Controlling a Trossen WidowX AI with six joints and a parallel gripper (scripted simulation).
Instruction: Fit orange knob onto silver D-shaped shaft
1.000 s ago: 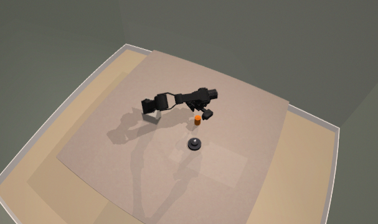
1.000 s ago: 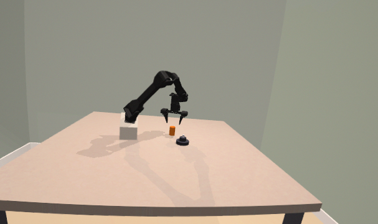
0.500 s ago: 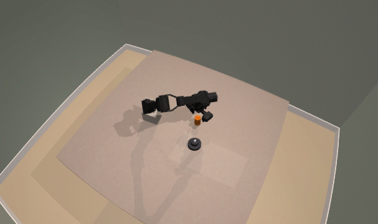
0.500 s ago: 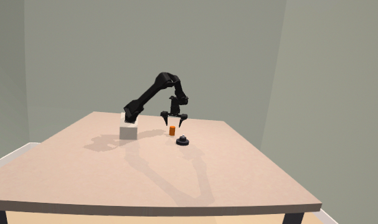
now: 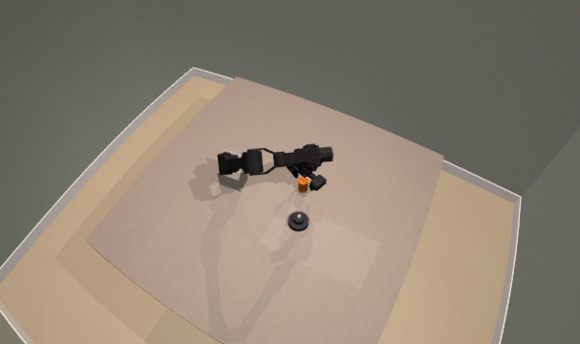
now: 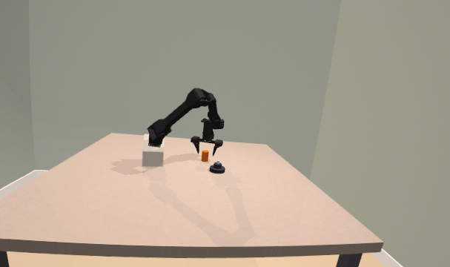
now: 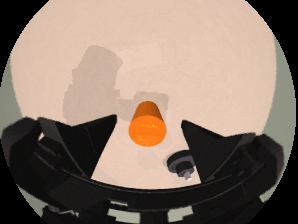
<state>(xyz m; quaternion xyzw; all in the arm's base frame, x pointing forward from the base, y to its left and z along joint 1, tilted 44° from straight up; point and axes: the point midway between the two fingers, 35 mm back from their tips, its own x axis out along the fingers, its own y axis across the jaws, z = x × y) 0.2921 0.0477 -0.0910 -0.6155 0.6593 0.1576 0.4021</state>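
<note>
My gripper tip is now 1 cm below the orange knob. The rest, counted from my gripper tip: round pedestal 5 cm ahead, 16 cm to the right, 1 cm below.
</note>
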